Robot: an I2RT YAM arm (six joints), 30 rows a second.
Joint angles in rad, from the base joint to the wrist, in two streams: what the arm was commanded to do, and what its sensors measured. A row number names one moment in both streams.
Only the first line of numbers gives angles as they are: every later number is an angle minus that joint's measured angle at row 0.
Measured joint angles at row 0: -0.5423 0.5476 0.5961 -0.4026 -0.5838 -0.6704
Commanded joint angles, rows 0 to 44: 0.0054 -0.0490 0.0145 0.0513 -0.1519 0.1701; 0.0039 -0.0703 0.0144 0.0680 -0.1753 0.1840; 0.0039 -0.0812 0.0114 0.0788 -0.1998 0.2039; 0.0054 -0.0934 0.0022 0.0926 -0.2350 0.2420; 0.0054 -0.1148 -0.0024 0.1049 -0.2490 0.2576; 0.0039 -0.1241 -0.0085 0.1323 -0.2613 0.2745; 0.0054 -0.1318 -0.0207 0.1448 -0.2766 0.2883; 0.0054 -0.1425 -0.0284 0.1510 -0.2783 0.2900; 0.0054 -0.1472 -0.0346 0.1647 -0.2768 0.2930; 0.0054 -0.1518 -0.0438 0.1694 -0.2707 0.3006; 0.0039 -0.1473 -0.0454 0.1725 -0.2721 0.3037; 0.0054 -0.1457 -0.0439 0.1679 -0.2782 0.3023; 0.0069 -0.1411 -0.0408 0.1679 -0.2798 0.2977; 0.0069 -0.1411 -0.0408 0.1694 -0.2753 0.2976; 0.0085 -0.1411 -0.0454 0.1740 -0.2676 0.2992; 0.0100 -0.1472 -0.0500 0.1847 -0.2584 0.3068; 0.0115 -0.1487 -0.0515 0.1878 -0.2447 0.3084; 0.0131 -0.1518 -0.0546 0.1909 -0.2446 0.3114; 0.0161 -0.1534 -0.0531 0.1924 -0.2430 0.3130; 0.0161 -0.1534 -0.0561 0.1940 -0.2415 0.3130; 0.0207 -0.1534 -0.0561 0.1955 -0.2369 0.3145; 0.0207 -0.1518 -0.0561 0.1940 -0.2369 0.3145; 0.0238 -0.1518 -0.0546 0.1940 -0.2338 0.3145; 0.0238 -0.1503 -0.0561 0.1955 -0.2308 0.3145; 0.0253 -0.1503 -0.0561 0.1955 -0.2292 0.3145; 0.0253 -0.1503 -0.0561 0.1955 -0.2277 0.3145; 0.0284 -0.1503 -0.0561 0.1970 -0.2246 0.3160; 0.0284 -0.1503 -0.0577 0.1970 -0.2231 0.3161; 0.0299 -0.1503 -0.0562 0.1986 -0.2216 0.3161; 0.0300 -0.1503 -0.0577 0.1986 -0.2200 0.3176; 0.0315 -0.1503 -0.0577 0.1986 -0.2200 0.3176; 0.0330 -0.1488 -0.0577 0.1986 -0.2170 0.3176; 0.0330 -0.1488 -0.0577 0.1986 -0.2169 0.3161; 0.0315 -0.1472 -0.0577 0.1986 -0.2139 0.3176; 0.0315 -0.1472 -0.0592 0.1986 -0.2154 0.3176; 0.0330 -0.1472 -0.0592 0.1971 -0.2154 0.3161; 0.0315 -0.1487 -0.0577 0.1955 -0.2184 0.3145; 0.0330 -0.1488 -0.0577 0.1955 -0.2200 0.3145; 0.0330 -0.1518 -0.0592 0.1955 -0.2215 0.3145; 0.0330 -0.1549 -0.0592 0.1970 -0.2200 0.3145; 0.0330 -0.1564 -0.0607 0.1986 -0.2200 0.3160; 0.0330 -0.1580 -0.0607 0.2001 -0.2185 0.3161; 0.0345 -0.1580 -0.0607 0.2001 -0.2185 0.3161; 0.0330 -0.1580 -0.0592 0.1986 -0.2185 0.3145; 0.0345 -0.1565 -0.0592 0.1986 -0.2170 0.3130
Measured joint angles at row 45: 0.0279 -0.1457 -0.0531 0.1586 -0.2251 0.2925
